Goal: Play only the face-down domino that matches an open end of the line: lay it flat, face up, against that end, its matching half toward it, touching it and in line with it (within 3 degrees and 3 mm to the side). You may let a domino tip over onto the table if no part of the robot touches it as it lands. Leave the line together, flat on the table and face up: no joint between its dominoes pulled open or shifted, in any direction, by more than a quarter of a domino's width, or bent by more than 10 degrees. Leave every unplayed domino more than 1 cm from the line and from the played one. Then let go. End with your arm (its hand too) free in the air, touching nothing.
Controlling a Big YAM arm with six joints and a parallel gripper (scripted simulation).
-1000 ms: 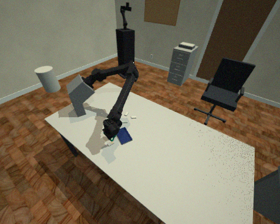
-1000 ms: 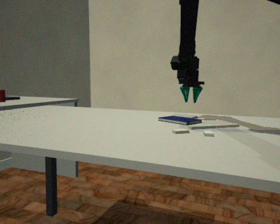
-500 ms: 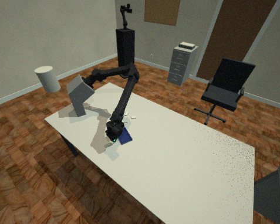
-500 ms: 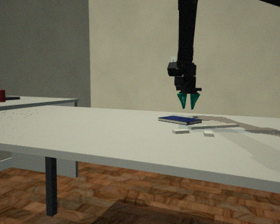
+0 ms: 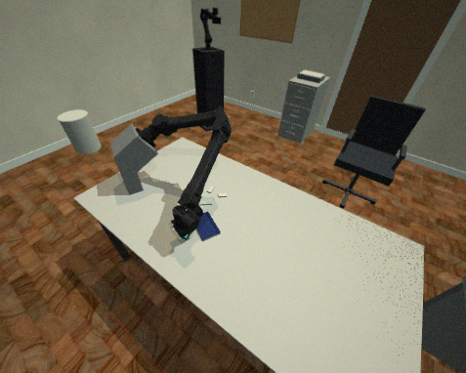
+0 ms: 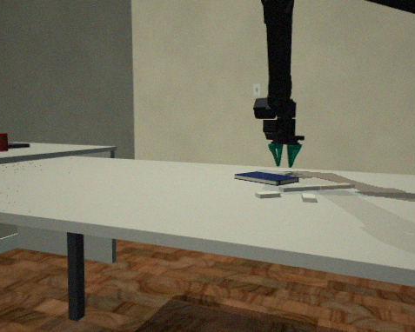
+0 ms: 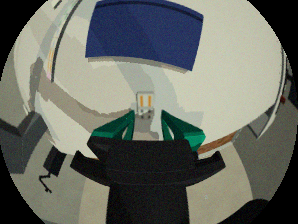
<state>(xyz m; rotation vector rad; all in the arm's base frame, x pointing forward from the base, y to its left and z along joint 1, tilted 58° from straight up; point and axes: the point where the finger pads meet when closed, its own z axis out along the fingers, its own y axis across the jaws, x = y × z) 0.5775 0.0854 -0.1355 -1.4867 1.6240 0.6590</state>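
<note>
The white domino is 30 mm below my hand. Round my hand: book: 10 mm behind, 130 mm to the left, 30 mm below.
</note>
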